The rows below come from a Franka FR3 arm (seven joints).
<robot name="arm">
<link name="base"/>
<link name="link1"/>
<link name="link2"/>
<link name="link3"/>
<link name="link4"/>
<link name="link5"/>
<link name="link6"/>
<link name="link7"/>
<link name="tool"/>
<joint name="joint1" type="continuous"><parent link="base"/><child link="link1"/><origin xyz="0 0 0.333" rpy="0 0 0"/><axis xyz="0 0 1"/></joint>
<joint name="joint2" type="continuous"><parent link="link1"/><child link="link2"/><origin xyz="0 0 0" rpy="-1.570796 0 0"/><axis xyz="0 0 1"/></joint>
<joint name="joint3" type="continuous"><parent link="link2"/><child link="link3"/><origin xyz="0 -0.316 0" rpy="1.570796 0 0"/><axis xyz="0 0 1"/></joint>
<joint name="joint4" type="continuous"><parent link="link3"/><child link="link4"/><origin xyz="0.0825 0 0" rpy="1.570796 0 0"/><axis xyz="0 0 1"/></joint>
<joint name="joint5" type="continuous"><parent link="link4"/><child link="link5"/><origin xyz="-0.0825 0.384 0" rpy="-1.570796 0 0"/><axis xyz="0 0 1"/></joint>
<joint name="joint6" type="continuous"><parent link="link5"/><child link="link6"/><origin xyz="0 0 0" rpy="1.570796 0 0"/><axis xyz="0 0 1"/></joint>
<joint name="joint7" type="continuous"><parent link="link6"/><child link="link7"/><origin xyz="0.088 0 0" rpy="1.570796 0 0"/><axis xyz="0 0 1"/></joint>
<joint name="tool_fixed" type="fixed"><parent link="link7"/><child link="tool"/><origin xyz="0 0 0.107" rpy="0 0 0"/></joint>
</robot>
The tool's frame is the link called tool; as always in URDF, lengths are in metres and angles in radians. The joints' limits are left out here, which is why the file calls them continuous.
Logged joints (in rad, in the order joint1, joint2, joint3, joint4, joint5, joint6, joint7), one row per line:
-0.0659, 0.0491, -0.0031, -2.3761, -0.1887, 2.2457, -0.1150
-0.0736, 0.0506, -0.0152, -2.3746, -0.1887, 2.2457, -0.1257
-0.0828, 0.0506, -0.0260, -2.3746, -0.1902, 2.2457, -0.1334
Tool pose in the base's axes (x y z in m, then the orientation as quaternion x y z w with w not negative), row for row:
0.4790, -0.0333, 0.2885, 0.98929, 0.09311, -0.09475, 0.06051
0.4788, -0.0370, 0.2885, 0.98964, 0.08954, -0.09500, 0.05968
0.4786, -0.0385, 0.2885, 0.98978, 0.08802, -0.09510, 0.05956
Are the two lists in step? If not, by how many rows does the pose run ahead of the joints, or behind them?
The pose runs 2 rows behind the joints: the pose in row i belongs to the joints in row i - 2.
